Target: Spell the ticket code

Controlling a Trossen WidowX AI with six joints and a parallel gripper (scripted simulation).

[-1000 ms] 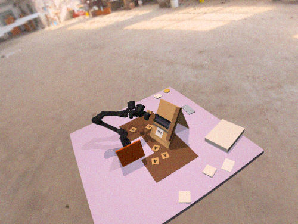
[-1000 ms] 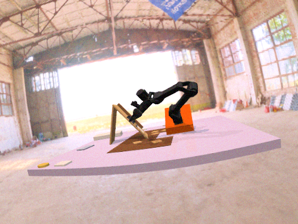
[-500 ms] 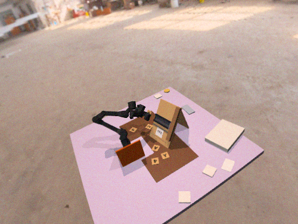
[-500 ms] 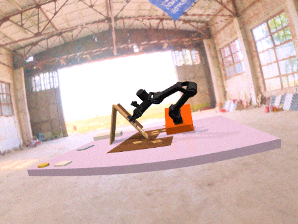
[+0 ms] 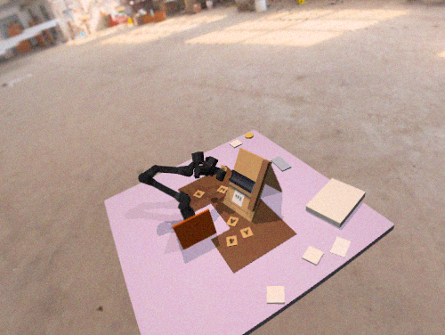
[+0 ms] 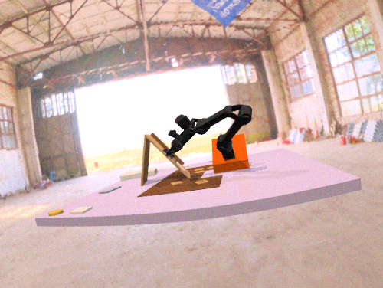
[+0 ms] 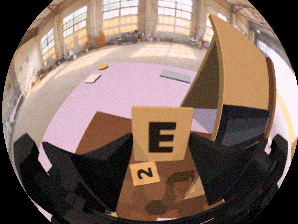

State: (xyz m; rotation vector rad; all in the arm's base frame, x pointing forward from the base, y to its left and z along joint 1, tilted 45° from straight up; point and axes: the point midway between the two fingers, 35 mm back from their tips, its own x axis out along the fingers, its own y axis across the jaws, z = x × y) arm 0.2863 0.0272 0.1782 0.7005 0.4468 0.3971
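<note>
Now: gripper tip 20 mm past the white ticket, 180 mm to the left of it and 80 mm above it. Also, from my gripper tip: cream slab (410 mm ahead, 520 mm to the right, 140 mm below); then brown mat (120 mm behind, 160 mm to the right, 150 mm below); then grey plate (410 mm ahead, 30 mm to the right, 150 mm below).
</note>
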